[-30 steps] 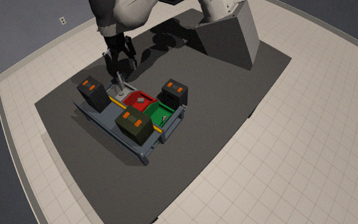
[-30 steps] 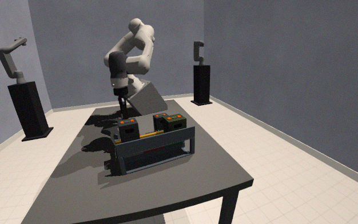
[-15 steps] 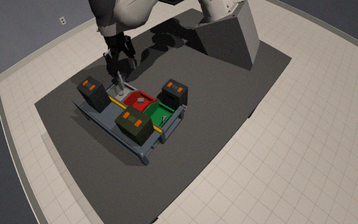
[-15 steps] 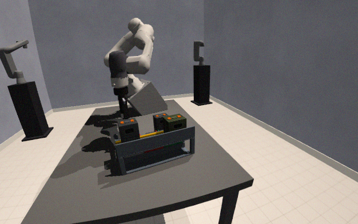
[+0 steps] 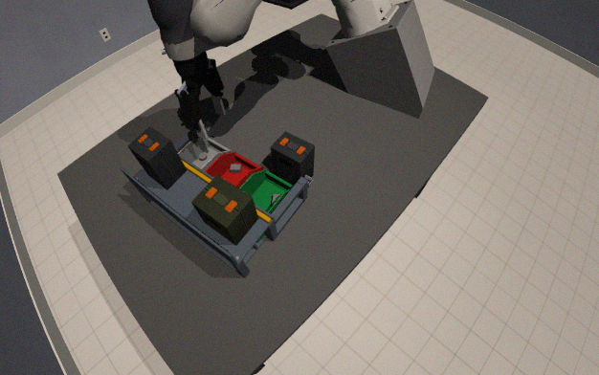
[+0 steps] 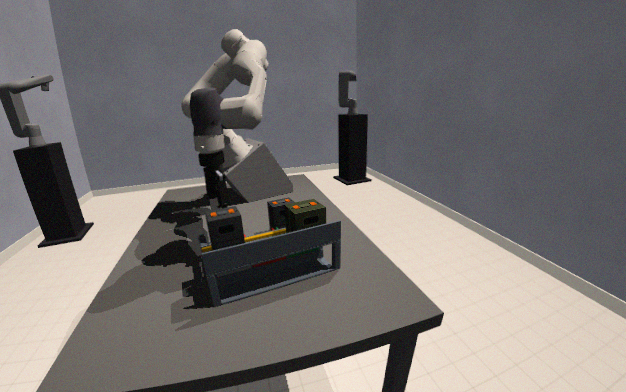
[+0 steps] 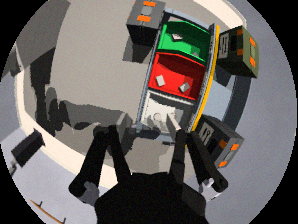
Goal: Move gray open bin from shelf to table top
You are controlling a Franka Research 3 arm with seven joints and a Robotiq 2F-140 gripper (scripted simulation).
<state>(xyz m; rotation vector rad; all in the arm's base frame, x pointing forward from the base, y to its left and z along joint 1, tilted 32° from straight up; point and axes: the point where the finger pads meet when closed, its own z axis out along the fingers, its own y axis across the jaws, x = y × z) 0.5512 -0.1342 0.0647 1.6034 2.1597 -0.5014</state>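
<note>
Right now my hand is 8 cm short of the gray open bin and 11 cm above it. Also, from my hand: red bin 7 cm ahead, 11 cm to the left, 11 cm below; then green bin 7 cm ahead, 23 cm to the left, 11 cm below; then yellow rail 13 cm ahead, 12 cm to the left, 5 cm below.
</note>
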